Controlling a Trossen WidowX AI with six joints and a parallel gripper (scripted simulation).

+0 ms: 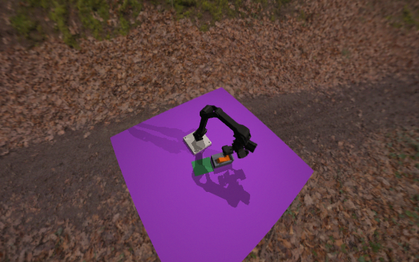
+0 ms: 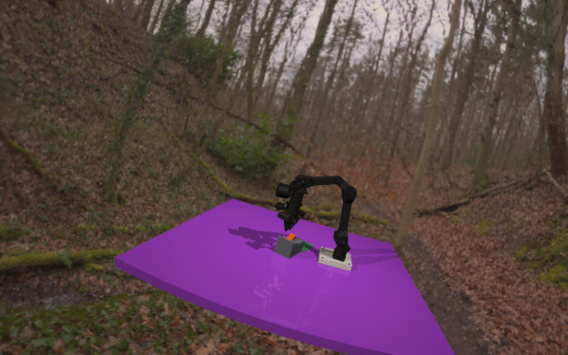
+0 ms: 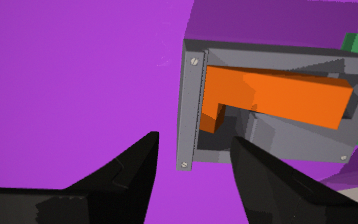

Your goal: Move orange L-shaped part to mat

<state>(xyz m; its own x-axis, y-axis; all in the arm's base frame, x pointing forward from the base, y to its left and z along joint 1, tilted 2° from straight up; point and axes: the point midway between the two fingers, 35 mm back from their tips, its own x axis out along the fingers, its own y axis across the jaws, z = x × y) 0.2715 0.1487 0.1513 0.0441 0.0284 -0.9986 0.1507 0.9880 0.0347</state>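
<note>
Right now the orange L-shaped part is 2 cm behind my gripper tip, 5 cm to the right of it and 9 cm below it. From my gripper tip the other things lie so: green mat 4 cm behind, 22 cm to the right, 15 cm below.
</note>
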